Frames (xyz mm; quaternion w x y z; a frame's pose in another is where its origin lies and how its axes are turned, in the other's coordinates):
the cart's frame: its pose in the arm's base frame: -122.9 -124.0 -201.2 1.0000 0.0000 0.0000 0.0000
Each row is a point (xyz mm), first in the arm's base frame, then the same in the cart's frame.
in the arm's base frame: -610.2 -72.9 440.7
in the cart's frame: -487.3 51.1 641.9
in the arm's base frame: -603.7 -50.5 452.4
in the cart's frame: -480.8 73.5 653.6
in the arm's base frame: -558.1 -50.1 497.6
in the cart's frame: -435.2 73.9 698.8
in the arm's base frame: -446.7 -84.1 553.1
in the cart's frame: -323.8 39.9 754.3
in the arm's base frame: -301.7 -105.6 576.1
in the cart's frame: -178.8 18.4 777.3
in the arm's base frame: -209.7 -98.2 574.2
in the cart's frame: -86.8 25.8 775.4
